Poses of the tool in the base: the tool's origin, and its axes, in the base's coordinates. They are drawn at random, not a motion.
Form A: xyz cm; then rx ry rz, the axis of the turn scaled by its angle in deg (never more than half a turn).
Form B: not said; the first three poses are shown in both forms.
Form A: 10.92 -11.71 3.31 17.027 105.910 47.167
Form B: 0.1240 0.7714 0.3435 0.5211 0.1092 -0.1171 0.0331
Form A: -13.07 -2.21 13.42 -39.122 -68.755 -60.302
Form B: -0.3001 -0.5274 -0.4626 0.6463 -0.1307 -0.0221 0.1342
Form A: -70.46 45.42 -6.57 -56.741 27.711 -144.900
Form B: -0.3524 0.1721 -0.9000 0.1903 -0.7046 0.4542 -0.0657
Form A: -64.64 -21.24 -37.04 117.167 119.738 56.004
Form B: 0.6630 0.6776 0.3169 0.0293 -0.6464 -0.2124 -0.3704
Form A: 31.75 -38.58 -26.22 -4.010 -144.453 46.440
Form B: -0.0256 -0.9230 0.2967 0.2437 0.3175 -0.3858 -0.2622
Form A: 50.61 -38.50 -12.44 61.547 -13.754 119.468
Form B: 0.4211 -0.0941 0.8173 0.3819 0.5061 -0.3850 -0.1244
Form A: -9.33 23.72 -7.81 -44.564 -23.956 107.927
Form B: -0.3225 -0.1733 0.7809 0.5061 -0.0933 0.2372 -0.0781
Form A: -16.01 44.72 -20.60 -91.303 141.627 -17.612
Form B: -0.5366 0.8324 -0.1035 0.0922 -0.1601 0.4472 -0.2060
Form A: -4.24 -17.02 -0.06 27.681 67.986 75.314
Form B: 0.2091 0.5134 0.5688 0.6076 -0.0424 -0.1702 -0.0006
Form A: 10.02 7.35 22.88 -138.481 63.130 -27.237
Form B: -0.8738 0.3983 -0.1719 0.2198 0.1002 0.0735 0.2288
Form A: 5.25 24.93 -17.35 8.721 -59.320 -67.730
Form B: 0.0684 -0.4656 -0.5316 0.7043 0.0525 0.2493 -0.1735
